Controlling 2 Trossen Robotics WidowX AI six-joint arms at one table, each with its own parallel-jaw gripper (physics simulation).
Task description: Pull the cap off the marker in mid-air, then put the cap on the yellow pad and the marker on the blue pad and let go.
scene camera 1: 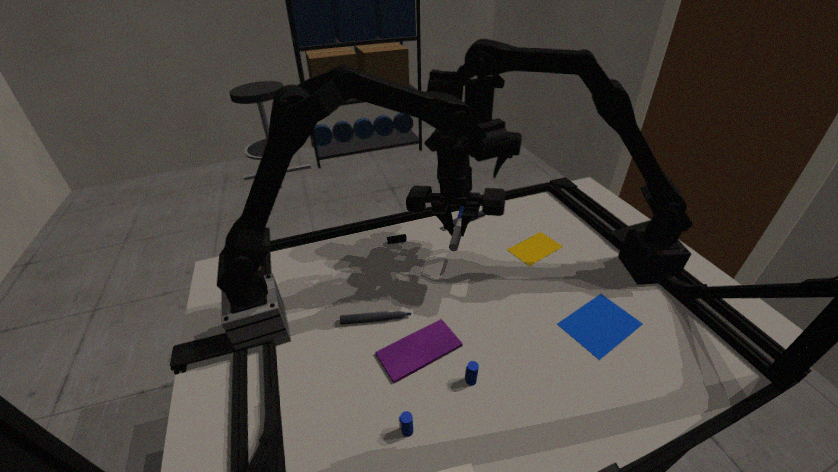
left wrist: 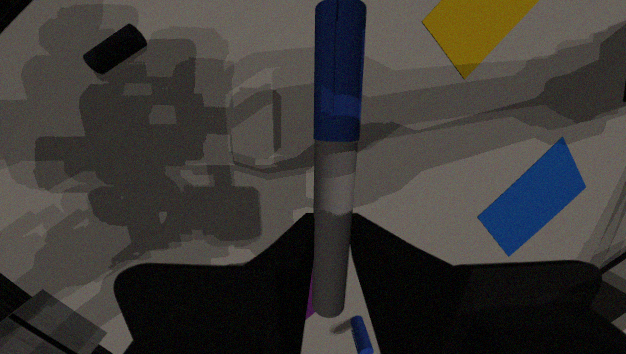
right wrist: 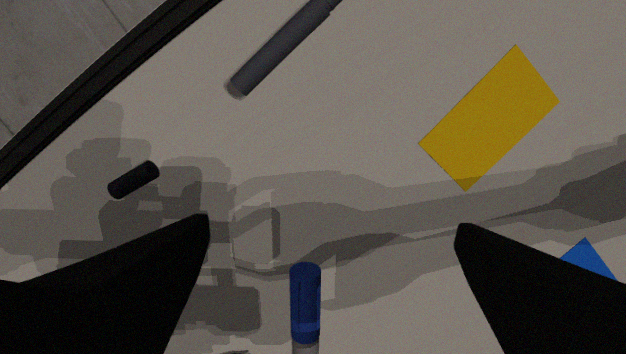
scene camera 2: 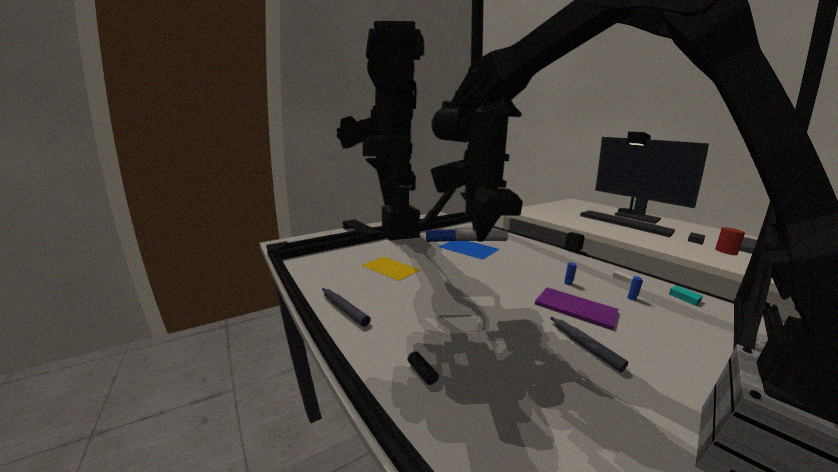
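Where they show: left gripper, between the fingertips: (scene camera 1: pixel 457 234) (left wrist: pixel 331 221) (scene camera 2: pixel 478 238); right gripper, between the fingertips: (scene camera 1: pixel 474 174) (right wrist: pixel 334 231) (scene camera 2: pixel 391 199); left arm's base, origin of its link: (scene camera 1: pixel 248 296) (scene camera 2: pixel 802 391); right arm's base, origin of its link: (scene camera 1: pixel 659 240) (scene camera 2: pixel 400 208).
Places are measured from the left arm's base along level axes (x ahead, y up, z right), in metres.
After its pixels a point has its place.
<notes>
My left gripper (scene camera 1: pixel 454 227) {x 0.424, y 0.032, z 0.028 m} (scene camera 2: pixel 482 235) {x 0.424, y 0.032, z 0.028 m} (left wrist: pixel 331 221) {x 0.424, y 0.032, z 0.028 m} is shut on the pale body of the marker (scene camera 1: pixel 455 235) {x 0.410, y 0.047, z 0.044 m} (scene camera 2: pixel 495 235) {x 0.401, y 0.041, z 0.044 m} (left wrist: pixel 334 185) {x 0.437, y 0.047, z 0.007 m}, held above the table. The blue cap (scene camera 1: pixel 462 212) {x 0.462, y 0.046, z -0.023 m} (scene camera 2: pixel 439 235) {x 0.458, y 0.041, z -0.032 m} (left wrist: pixel 340 75) {x 0.462, y 0.047, z -0.025 m} (right wrist: pixel 305 300) {x 0.469, y 0.047, z -0.032 m} is on the marker, pointing away from the left fingers. My right gripper (scene camera 1: pixel 497 166) (right wrist: pixel 334 231) {x 0.522, y 0.096, z -0.083 m} is open and empty, higher up; the cap shows between and below its fingertips in the right wrist view. The yellow pad (scene camera 1: pixel 534 248) {x 0.660, y -0.098, z 0.010 m} (scene camera 2: pixel 391 268) {x 0.656, y -0.099, z 0.007 m} (left wrist: pixel 475 30) {x 0.640, y -0.099, z 0.023 m} (right wrist: pixel 490 120) {x 0.664, y -0.099, z 0.008 m} and blue pad (scene camera 1: pixel 599 325) {x 0.632, y -0.099, z 0.268 m} (scene camera 2: pixel 469 249) {x 0.627, y -0.099, z 0.256 m} (left wrist: pixel 532 197) {x 0.635, y -0.099, z 0.257 m} (right wrist: pixel 587 260) {x 0.692, y -0.099, z 0.235 m} lie bare.
Two dark uncapped markers, one (scene camera 1: pixel 375 317) {x 0.221, y -0.083, z 0.072 m} (scene camera 2: pixel 589 344) {x 0.211, y -0.085, z 0.053 m} near the purple block (scene camera 1: pixel 418 350) {x 0.271, y -0.091, z 0.174 m} (scene camera 2: pixel 576 308) {x 0.271, y -0.091, z 0.154 m} and another (scene camera 2: pixel 345 307) {x 0.539, y -0.083, z -0.172 m} (right wrist: pixel 282 47) {x 0.542, y -0.080, z -0.161 m} near the yellow pad, lie on the table. A black cylinder (scene camera 1: pixel 397 239) {x 0.350, y -0.083, z -0.150 m} (scene camera 2: pixel 422 368) {x 0.344, y -0.080, z -0.164 m} (left wrist: pixel 115 49) {x 0.355, y -0.079, z -0.153 m} (right wrist: pixel 133 180) {x 0.357, y -0.078, z -0.156 m} lies near the edge. Two blue cylinders (scene camera 1: pixel 472 373) {x 0.328, y -0.060, z 0.274 m} (scene camera 1: pixel 406 423) {x 0.194, y -0.052, z 0.312 m} stand upright.
</notes>
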